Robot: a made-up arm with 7 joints. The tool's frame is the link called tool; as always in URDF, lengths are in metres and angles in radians. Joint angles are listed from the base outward. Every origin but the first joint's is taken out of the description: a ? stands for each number. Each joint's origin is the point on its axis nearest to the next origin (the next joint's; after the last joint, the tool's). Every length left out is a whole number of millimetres.
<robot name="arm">
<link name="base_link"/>
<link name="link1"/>
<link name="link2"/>
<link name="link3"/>
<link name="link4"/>
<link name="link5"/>
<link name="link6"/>
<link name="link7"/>
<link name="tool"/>
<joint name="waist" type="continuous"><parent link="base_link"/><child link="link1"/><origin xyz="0 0 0.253" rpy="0 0 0"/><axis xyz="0 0 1"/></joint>
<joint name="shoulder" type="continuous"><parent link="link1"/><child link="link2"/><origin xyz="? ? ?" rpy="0 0 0"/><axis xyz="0 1 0"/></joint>
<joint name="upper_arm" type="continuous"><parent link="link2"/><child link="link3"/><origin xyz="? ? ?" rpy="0 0 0"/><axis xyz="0 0 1"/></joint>
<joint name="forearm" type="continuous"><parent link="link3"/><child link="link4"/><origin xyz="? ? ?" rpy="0 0 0"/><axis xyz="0 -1 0"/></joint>
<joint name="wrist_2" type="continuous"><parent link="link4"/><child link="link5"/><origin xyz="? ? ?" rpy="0 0 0"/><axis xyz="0 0 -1"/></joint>
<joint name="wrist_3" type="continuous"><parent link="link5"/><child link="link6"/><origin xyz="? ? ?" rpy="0 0 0"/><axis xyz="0 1 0"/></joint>
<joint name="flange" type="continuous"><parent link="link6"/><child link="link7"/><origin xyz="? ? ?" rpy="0 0 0"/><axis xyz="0 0 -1"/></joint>
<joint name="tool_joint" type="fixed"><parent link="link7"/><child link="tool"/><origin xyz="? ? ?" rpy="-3.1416 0 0"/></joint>
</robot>
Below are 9 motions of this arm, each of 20 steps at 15 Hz.
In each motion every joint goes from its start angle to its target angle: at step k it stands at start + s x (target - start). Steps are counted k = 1, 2, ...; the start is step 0. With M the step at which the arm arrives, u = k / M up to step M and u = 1 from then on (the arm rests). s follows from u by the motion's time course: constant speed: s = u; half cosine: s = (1 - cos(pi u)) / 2; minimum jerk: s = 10 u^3 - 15 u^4 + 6 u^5.
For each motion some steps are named. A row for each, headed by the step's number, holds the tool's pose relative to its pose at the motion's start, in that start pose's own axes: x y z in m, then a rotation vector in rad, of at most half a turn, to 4 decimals.
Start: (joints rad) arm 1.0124 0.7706 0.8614 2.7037 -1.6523 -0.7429 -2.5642
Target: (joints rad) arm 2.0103 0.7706 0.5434 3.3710 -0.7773 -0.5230 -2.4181
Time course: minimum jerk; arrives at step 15
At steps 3, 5, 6, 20:
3: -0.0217 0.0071 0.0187 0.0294 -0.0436 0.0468
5: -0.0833 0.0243 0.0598 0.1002 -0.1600 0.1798
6: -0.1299 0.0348 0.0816 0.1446 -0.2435 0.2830
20: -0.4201 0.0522 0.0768 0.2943 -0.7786 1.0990

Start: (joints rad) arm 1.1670 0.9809 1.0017 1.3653 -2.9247 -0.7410 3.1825
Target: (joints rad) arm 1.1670 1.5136 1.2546 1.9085 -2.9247 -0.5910 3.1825
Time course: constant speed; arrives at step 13
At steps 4, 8, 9, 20:
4: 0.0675 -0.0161 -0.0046 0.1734 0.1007 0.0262
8: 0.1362 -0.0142 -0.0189 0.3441 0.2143 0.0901
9: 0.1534 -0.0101 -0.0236 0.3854 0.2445 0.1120
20: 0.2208 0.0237 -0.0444 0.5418 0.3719 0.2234

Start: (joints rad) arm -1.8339 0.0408 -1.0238 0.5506 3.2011 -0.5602 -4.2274
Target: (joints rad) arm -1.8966 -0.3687 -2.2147 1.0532 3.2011 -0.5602 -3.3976
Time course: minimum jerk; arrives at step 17
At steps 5, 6, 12, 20:
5: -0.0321 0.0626 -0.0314 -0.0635 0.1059 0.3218
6: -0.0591 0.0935 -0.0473 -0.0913 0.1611 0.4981
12: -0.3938 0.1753 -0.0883 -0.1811 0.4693 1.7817
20: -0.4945 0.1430 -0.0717 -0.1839 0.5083 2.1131

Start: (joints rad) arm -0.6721 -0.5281 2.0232 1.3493 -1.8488 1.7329 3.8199
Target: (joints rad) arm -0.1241 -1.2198 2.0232 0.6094 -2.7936 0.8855 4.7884
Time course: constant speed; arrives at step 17
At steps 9, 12, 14, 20:
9: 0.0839 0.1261 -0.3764 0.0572 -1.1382 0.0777
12: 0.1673 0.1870 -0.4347 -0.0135 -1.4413 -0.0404
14: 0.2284 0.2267 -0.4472 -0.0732 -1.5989 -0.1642
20: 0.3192 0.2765 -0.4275 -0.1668 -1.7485 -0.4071

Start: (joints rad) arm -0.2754 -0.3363 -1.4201 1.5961 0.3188 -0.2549 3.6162
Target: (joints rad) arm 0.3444 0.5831 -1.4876 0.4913 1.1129 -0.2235 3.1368
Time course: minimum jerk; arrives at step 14
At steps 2, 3, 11, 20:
2: 0.0307 -0.0028 0.0049 0.0152 0.0331 -0.0127
3: 0.0909 -0.0099 0.0111 0.0460 0.0970 -0.0397
11: 0.6047 -0.3516 -0.3380 0.6427 0.6909 -0.8792
20: 0.5877 -0.3763 -0.3702 0.6844 0.6774 -0.9585

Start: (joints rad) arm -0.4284 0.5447 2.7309 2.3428 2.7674 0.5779 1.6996
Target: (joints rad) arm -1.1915 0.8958 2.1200 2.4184 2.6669 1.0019 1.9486
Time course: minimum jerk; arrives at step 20
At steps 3, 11, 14, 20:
3: -0.0127 0.0148 0.0024 -0.0181 -0.0009 -0.0319
11: -0.1100 0.4364 0.0083 -0.3965 0.0953 -0.7047
14: -0.0382 0.6325 -0.0243 -0.5388 0.1942 -0.9904
20: 0.0453 0.7498 -0.0601 -0.6214 0.2744 -1.1804

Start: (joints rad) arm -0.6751 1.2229 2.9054 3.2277 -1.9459 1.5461 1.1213
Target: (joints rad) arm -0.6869 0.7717 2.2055 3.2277 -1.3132 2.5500 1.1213
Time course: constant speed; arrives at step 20
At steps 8, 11, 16, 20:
8: -0.1404 -0.0109 -0.1050 -0.2619 -0.0756 -0.1324
11: -0.1950 -0.0042 -0.1474 -0.3641 -0.0913 -0.1782
16: -0.2869 0.0198 -0.2207 -0.5386 -0.1023 -0.2472
20: -0.3601 0.0501 -0.2806 -0.6813 -0.0978 -0.2938

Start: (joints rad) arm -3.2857 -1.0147 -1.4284 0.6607 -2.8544 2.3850 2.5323
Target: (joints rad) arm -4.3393 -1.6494 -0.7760 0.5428 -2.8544 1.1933 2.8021
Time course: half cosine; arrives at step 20
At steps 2, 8, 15, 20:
2: 0.0018 0.0018 0.0077 -0.0061 -0.0188 0.0143
8: 0.0646 0.0255 0.1112 -0.0566 -0.1911 0.2666
15: 0.3048 0.0896 0.2231 0.0914 -0.1757 0.7136
20: 0.3923 0.1146 0.2221 0.1957 -0.1210 0.7965

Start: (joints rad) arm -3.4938 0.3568 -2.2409 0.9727 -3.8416 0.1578 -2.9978
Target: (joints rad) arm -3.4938 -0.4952 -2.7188 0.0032 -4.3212 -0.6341 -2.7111
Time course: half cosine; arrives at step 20
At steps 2, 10, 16, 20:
2: -0.0274 -0.0038 0.0001 0.0149 -0.0503 0.0187
10: -0.4227 -0.1860 -0.1640 0.4368 -0.9811 0.2644
16: -0.4887 -0.3274 -0.4384 0.9853 -1.6184 0.2187
20: -0.4734 -0.3402 -0.5008 1.1382 -1.7293 0.1664

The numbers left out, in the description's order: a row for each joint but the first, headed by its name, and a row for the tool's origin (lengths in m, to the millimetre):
shoulder: 0 0 0
upper_arm: 0 0 0.42
forearm: 0.043 0 0
wrist_2: 0.115 0 -0.509
wrist_3: 0 0 0
flange: 0.114 0 -0.145
tool: 0 0 0

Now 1 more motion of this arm.
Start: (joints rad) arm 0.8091 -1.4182 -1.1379 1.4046 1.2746 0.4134 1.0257
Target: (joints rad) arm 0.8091 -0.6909 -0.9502 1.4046 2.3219 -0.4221 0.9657
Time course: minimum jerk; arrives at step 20
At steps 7, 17, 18, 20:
7: 0.0015 0.0652 0.0538 0.1198 0.1212 0.0911
17: 0.1242 0.3556 0.1332 0.4726 0.7401 0.3327
18: 0.1285 0.3636 0.1329 0.4812 0.7593 0.3369
20: 0.1306 0.3675 0.1327 0.4853 0.7684 0.3389

